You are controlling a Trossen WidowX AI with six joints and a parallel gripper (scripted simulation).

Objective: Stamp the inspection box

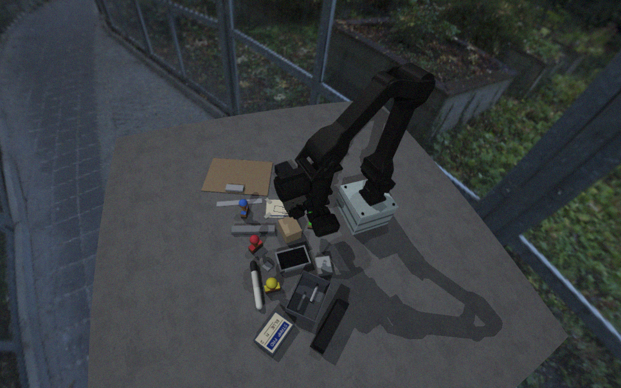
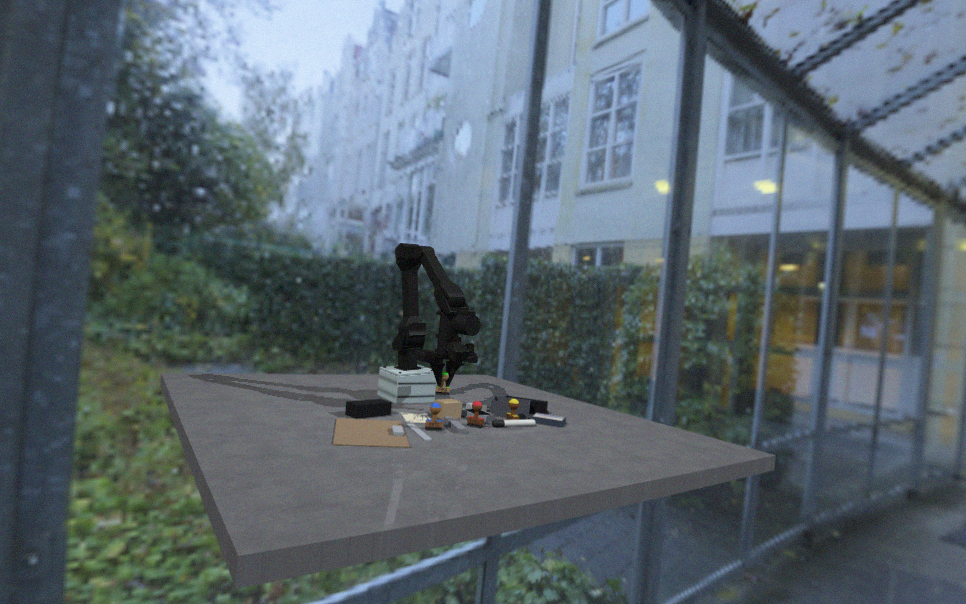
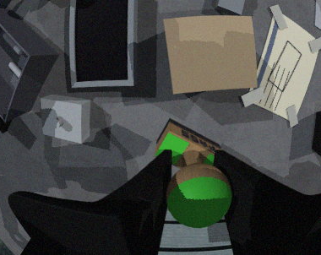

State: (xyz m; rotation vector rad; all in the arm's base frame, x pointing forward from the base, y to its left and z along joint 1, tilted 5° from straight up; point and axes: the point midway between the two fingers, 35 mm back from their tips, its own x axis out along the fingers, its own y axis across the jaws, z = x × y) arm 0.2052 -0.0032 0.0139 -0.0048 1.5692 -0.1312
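My gripper tip is 80 mm short of the ink pad, 70 mm to the right of it and 70 mm above it. From my gripper tip the other things lie so: white block 120 mm to the left, 60 mm below, 10 mm ahead; then green-knobbed stamp right at my gripper tip; then tan box 60 mm ahead, 50 mm below, 20 mm to the right.
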